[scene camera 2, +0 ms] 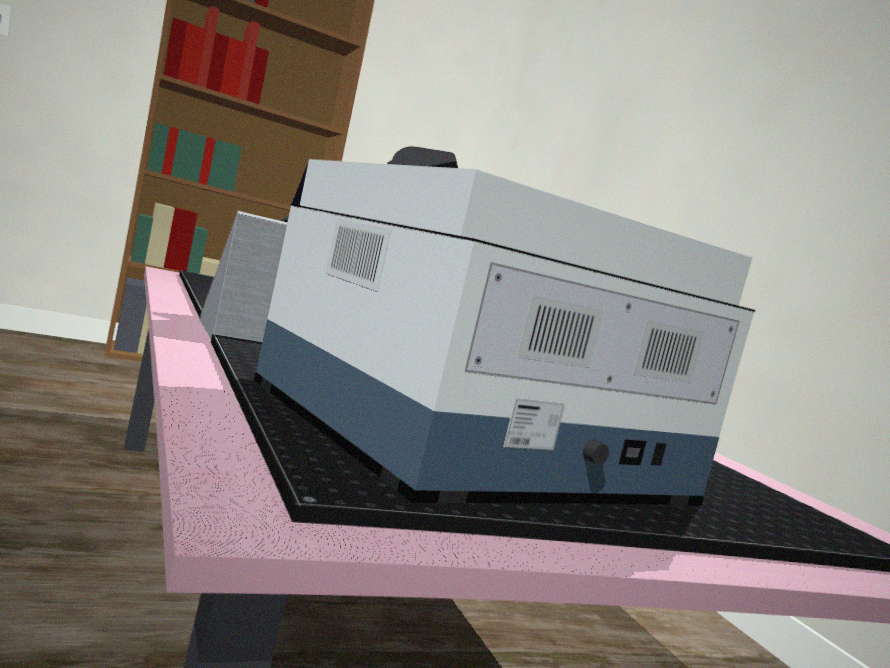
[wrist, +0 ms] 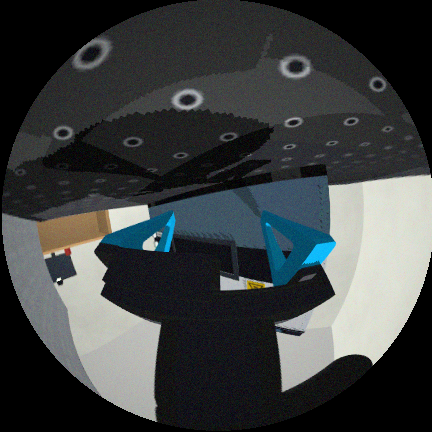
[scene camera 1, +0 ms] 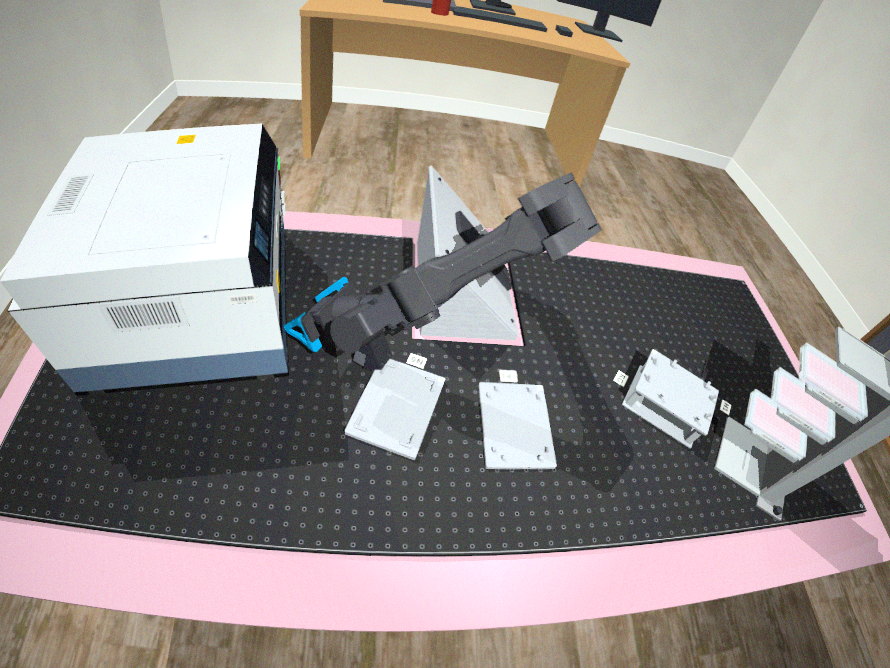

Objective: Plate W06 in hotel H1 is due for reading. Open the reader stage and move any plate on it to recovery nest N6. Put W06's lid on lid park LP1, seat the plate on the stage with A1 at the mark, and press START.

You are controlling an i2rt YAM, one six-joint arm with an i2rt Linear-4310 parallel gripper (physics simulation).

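Places are measured from the arm's base along level axes (x ahead, y left, z up), in metres.
Where they show: gripper, fingertip midpoint: point(wrist: 217, 214) point(scene camera 1: 301, 313).
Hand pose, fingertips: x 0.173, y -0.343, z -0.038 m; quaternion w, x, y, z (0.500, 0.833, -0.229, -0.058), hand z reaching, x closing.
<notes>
After its pixels a point has its place.
The white and blue plate reader point(scene camera 1: 150, 316) {x 0.324, y -0.533, z 0.107 m} point(scene camera 2: 359, 287) {x -0.046, y -0.644, z 0.079 m} point(wrist: 200, 215) {x 0.121, y -0.387, z -0.034 m} stands at the left; its lid is down. In the wrist view a dark, grey-framed area point(wrist: 205, 252) {x 0.120, y -0.388, z 0.028 m} shows on its front; stage and START button cannot be made out. My gripper point(scene camera 1: 309, 310) {x 0.173, y -0.343, z -0.038 m} point(wrist: 217, 214) {x 0.173, y -0.343, z -0.038 m} is open and empty, low in front of the reader, its blue fingers pointing at the front. Several pink plates point(scene camera 1: 832, 381) {x 0.423, y 0.505, z 0.195 m} sit in the hotel point(scene camera 1: 826, 451) {x 0.502, y 0.538, z 0.104 m} at the far right; which is W06 is unreadable. Two low white holders point(scene camera 1: 395, 407) {x 0.338, y -0.163, z -0.064 m} point(scene camera 1: 516, 424) {x 0.359, y 0.045, z -0.066 m} lie mid-board; their small labels are hard to read.
A raised white stand point(scene camera 1: 675, 391) {x 0.309, y 0.360, z -0.016 m} is near the hotel. The grey wedge-shaped arm base point(scene camera 1: 470, 316) {x 0.157, y -0.032, z -0.025 m} stands behind the holders. The black perforated board point(scene camera 1: 431, 510) {x 0.510, y -0.103, z -0.076 m} lies on the pink table point(scene camera 1: 431, 589) {x 0.628, y -0.104, z -0.089 m}. A wooden desk point(scene camera 1: 445, 43) is behind; a bookshelf point(scene camera 2: 352, 79) shows in the second scene view.
</notes>
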